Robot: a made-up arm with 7 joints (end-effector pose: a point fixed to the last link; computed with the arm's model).
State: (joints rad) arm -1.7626 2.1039 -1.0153 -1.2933 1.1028 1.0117 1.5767
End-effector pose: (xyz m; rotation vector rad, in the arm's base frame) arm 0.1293 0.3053 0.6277 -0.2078 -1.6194 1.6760
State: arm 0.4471 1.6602 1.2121 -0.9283 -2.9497 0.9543 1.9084
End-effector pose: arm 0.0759 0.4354 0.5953 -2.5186 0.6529 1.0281
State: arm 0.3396 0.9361 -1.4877 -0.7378 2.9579 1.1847 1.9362
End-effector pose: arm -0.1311 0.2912 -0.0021 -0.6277 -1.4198 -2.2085
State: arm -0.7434 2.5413 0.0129 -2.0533 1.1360 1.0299 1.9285
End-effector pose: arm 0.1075 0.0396 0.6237 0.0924 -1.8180 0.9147
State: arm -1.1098 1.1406 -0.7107 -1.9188 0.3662 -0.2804 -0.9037
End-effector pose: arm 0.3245 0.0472 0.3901 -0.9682 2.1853 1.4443
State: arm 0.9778 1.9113 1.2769 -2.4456 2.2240 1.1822 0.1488
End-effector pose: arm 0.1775 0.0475 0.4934 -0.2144 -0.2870 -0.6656
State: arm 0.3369 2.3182 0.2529 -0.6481 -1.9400 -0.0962 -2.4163
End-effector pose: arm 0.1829 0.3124 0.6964 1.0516 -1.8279 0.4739
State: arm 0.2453 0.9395 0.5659 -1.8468 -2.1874 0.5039 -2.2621
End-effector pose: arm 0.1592 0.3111 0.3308 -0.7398 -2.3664 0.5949
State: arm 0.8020 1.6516 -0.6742 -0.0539 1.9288 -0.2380 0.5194
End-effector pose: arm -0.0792 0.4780 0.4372 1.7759 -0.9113 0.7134
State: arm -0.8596 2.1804 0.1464 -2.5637 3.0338 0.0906 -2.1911
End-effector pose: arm 0.0386 0.0196 0.5255 0.7263 -2.1504 -2.1554
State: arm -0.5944 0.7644 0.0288 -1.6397 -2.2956 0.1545 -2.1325
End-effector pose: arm 0.3274 0.1817 0.3643 -1.3141 -1.8977 0.5500
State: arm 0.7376 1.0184 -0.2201 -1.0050 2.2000 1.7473 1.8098
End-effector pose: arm -0.0569 0.3668 0.0836 0.1410 1.9184 2.3973
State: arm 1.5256 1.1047 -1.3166 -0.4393 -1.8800 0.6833 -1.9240
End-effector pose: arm -0.3777 0.2976 0.4460 0.9770 0.4529 0.8641
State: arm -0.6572 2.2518 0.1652 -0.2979 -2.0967 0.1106 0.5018
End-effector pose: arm -0.0990 0.3757 0.6826 2.4270 0.9849 -0.4844
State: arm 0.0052 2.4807 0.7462 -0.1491 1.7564 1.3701 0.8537
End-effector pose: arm 0.0299 0.2764 0.8154 -0.3425 -1.3793 1.6521
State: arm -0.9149 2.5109 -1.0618 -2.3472 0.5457 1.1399 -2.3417
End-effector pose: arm 0.1157 0.1805 0.4397 -0.9077 -1.6038 2.4626
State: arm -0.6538 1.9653 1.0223 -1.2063 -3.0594 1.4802 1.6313
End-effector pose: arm -0.0714 0.2695 0.7454 -1.4806 -0.0137 -0.0559
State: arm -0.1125 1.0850 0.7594 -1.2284 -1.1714 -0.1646 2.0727
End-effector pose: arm 0.1625 0.4174 0.3554 0.5483 -2.0478 0.5616
